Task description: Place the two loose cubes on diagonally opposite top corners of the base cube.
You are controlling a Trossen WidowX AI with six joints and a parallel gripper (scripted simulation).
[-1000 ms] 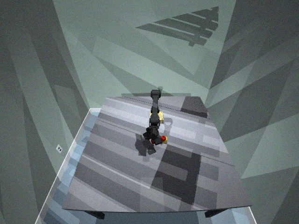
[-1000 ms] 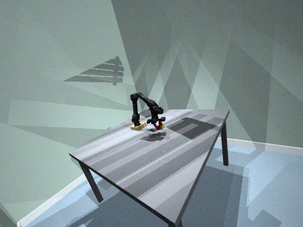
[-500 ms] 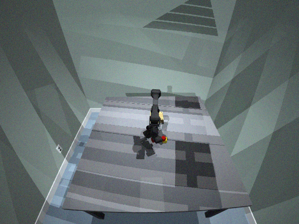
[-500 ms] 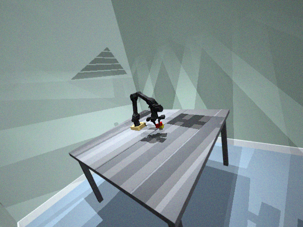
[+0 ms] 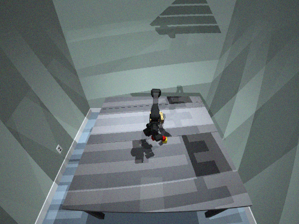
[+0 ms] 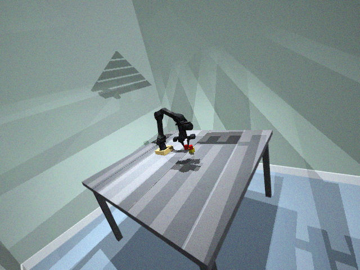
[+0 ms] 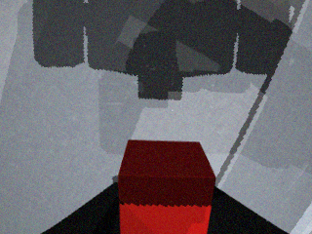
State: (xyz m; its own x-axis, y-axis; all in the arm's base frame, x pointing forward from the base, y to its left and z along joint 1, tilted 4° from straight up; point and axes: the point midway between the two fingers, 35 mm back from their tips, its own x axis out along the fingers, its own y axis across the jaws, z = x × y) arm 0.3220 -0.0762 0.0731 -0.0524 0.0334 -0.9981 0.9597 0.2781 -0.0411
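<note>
Now: the yellow base cube 110 mm to the left of my gripper tip, 80 mm below it and 20 mm behind it.
</note>
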